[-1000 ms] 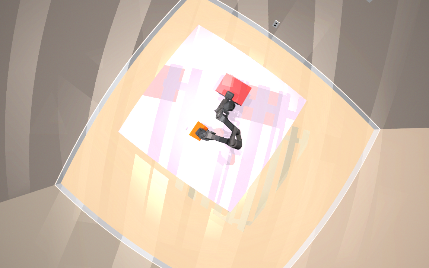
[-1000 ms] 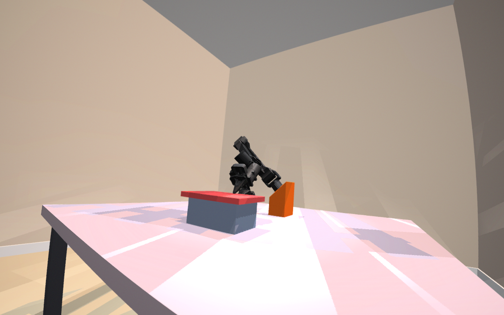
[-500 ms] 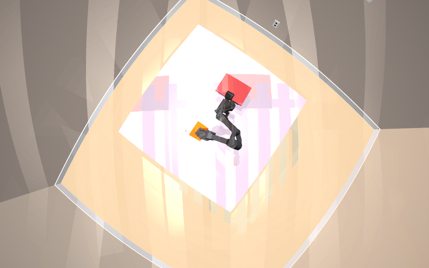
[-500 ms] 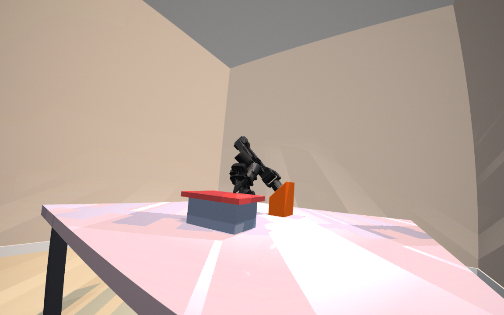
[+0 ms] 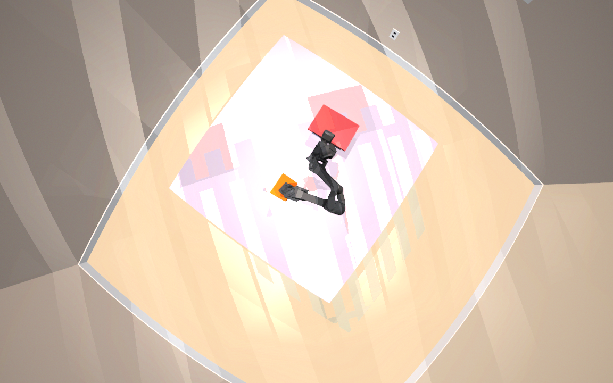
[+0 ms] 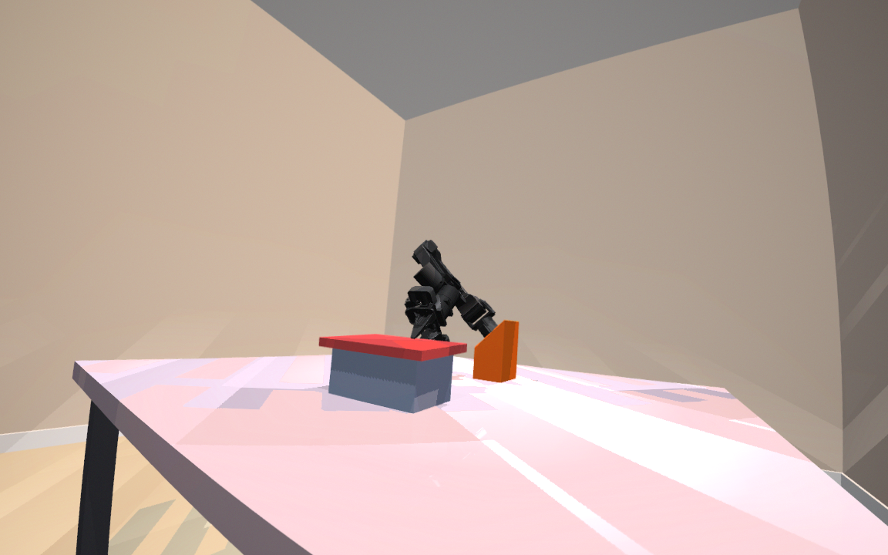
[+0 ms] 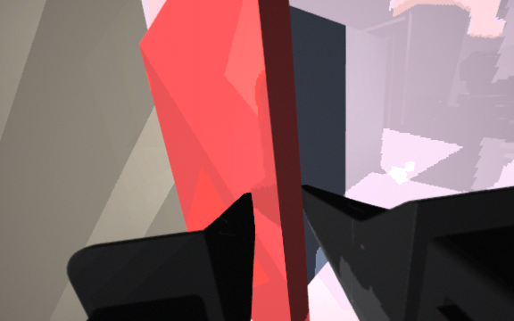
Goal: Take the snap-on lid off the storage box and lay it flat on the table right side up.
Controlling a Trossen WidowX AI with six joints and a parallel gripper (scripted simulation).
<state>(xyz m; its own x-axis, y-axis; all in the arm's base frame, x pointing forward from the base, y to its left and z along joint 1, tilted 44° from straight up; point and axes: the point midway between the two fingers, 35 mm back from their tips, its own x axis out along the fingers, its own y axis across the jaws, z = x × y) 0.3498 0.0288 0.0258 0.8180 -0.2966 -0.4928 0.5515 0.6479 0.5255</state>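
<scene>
Right now my gripper tip is 8 cm short of the red lid and 1 cm to the right of it. Also, from my gripper tip: grey-blue storage box 8 cm ahead, 1 cm to the left, 5 cm below.
</scene>
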